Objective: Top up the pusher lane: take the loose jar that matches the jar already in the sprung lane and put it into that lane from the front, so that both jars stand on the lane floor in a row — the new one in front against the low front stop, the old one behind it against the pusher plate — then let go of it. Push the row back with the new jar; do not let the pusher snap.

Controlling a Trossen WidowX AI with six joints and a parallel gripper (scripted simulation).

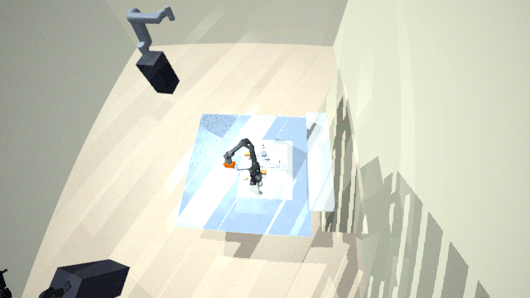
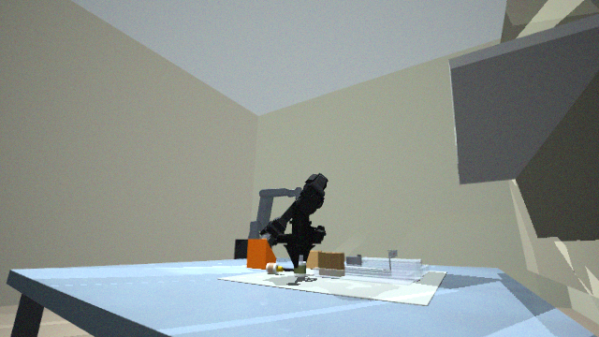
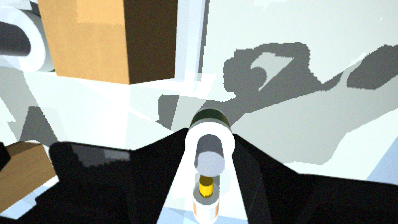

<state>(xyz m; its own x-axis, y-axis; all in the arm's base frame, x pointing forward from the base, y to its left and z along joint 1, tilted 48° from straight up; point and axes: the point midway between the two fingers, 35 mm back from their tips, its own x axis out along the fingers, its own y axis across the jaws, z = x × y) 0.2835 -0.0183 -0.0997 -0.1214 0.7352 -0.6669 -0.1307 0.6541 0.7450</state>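
Right now the brown box is 80 mm ahead of my gripper tip, 70 mm to the left of it and 10 mm above it. Round my gripper tip: pusher plate 150 mm ahead, 180 mm to the left, 20 mm above; then clear lane 190 mm ahead, 180 mm to the left, 10 mm below; then grey cylinder 50 mm ahead, 270 mm to the left.
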